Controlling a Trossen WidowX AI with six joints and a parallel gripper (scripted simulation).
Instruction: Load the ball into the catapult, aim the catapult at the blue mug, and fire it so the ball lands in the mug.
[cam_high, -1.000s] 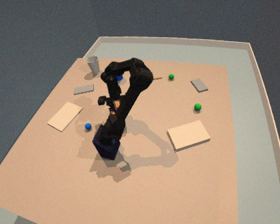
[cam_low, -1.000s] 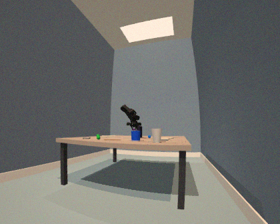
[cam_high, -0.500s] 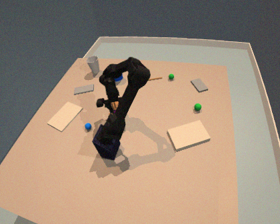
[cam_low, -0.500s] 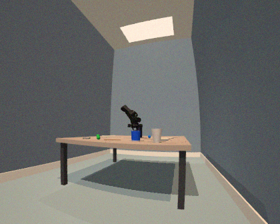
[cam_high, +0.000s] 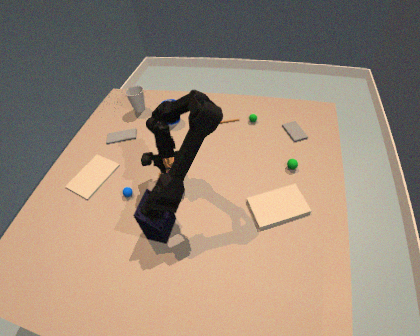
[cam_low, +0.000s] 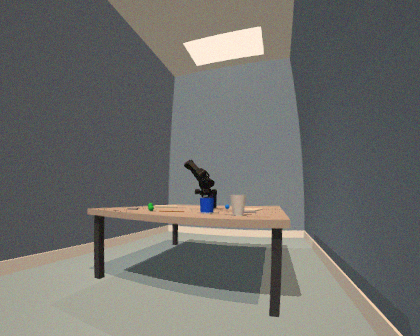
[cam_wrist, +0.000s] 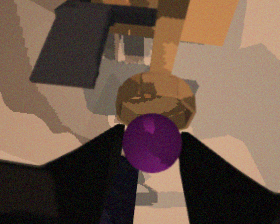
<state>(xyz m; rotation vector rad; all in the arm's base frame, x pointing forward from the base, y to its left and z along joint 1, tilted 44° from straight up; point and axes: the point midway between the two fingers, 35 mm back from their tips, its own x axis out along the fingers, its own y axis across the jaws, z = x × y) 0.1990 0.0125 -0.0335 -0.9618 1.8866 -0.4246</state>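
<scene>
My gripper tip is now 10 mm below the purple ball. Round my gripper tip: blue ball (170 mm to the left, 90 mm behind, 50 mm below); orange catapult (60 mm ahead, 40 mm to the left, 20 mm below); blue mug (380 mm ahead, 180 mm to the left, 40 mm below).
</scene>
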